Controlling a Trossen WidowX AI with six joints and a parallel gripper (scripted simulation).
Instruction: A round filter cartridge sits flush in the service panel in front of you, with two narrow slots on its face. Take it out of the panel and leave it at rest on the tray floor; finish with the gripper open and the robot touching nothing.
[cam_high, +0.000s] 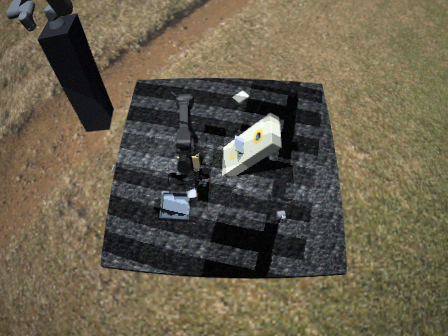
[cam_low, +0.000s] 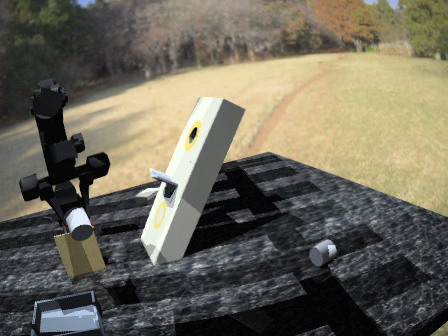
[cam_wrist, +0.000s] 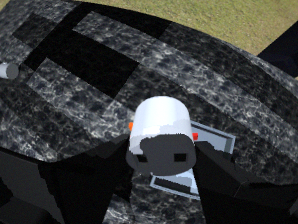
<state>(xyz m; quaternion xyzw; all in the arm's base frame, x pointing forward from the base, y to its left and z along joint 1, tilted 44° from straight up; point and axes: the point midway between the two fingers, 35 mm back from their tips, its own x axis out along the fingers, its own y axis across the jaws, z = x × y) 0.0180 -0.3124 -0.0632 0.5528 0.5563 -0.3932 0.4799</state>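
My gripper tip is now 10 cm past the light-blue tray, 1 cm to the right of it and 20 cm above it. Also, from my gripper tip: cream service panel (30 cm ahead, 26 cm to the left, 4 cm below); round filter cartridge (right at my gripper tip); flat white block (29 cm ahead, 73 cm to the left, 20 cm below).
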